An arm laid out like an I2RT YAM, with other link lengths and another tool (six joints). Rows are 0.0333 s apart.
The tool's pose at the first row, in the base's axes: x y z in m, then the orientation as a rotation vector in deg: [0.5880 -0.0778 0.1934 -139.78 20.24 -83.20]
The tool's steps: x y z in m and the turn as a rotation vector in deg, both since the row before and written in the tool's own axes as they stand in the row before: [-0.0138 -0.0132 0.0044 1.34 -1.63 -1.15]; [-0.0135 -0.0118 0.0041 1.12 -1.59 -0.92]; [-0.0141 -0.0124 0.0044 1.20 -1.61 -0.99]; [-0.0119 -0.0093 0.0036 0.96 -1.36 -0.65]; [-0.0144 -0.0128 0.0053 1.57 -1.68 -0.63]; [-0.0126 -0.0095 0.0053 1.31 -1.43 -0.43]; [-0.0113 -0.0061 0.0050 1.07 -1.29 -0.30]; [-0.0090 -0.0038 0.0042 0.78 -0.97 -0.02]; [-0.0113 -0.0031 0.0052 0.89 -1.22 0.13]
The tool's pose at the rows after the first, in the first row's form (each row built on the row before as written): [0.5863 -0.0602 0.1849 -140.35 17.47 -81.36]; [0.5837 -0.0442 0.1762 -140.90 15.16 -79.50]; [0.5803 -0.0275 0.1671 -141.38 12.71 -77.62]; [0.5768 -0.0147 0.1591 -141.71 10.92 -75.96]; [0.5727 0.0023 0.1495 -141.68 8.66 -73.74]; [0.5690 0.0157 0.1403 -141.60 6.90 -71.82]; [0.5656 0.0255 0.1312 -141.56 5.50 -70.08]; [0.5629 0.0323 0.1235 -141.46 4.72 -68.69]; [0.5594 0.0393 0.1134 -141.35 3.99 -66.90]
